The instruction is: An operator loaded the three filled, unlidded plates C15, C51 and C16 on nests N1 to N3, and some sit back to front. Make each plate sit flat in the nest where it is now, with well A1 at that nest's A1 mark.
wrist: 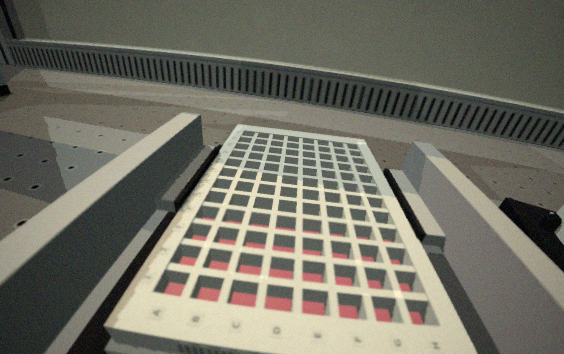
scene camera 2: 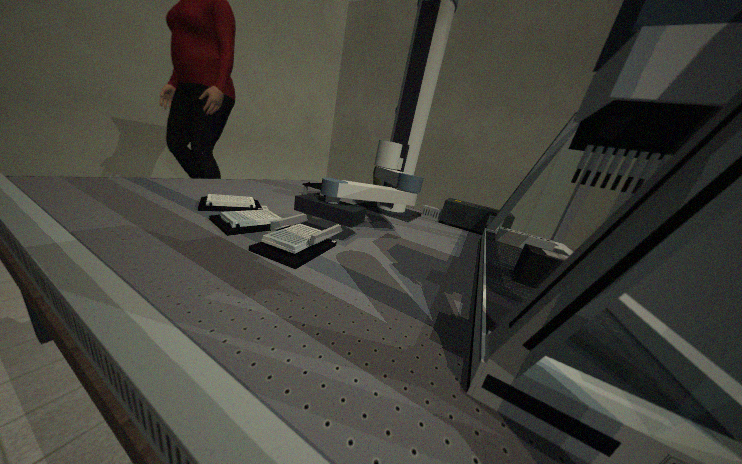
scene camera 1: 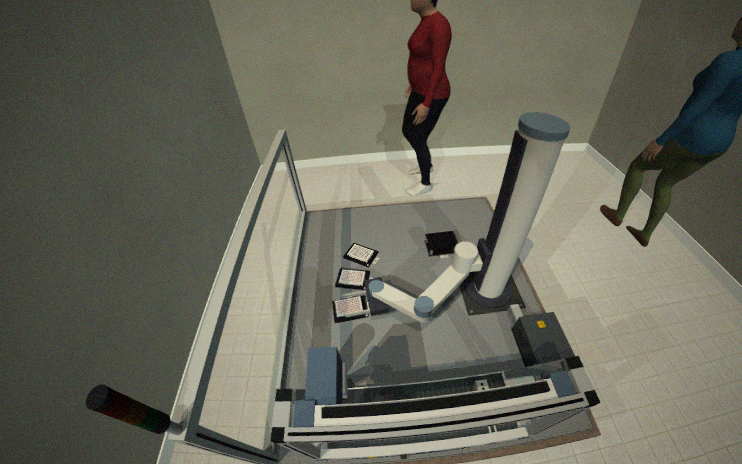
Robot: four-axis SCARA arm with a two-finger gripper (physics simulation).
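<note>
My gripper [scene camera 1: 352,306] [wrist: 303,146] is shut on a white plate with pinkish-red wells [scene camera 1: 348,308] [scene camera 2: 292,237] [wrist: 295,205], its pads along the long sides. The plate is level, at or barely above the black nest [scene camera 2: 281,257] nearest scene camera 2; whether it is fully seated I cannot tell. Letters A to H run along its end nearest the wrist camera, A at left. A middle plate [scene camera 1: 352,277] [scene camera 2: 248,217] and a far plate [scene camera 1: 361,252] [scene camera 2: 229,200] lie in their nests. Plate names and the nests' A1 marks are not readable.
A black holder [scene camera 1: 440,242] stands toward the arm column [scene camera 1: 514,218]. A blue box [scene camera 1: 322,374] and a gantry [scene camera 1: 437,402] stand at the front in scene camera 1. A dark grey device [scene camera 1: 542,338] stands right. Another nest's corner [wrist: 530,220] shows beside the right finger.
</note>
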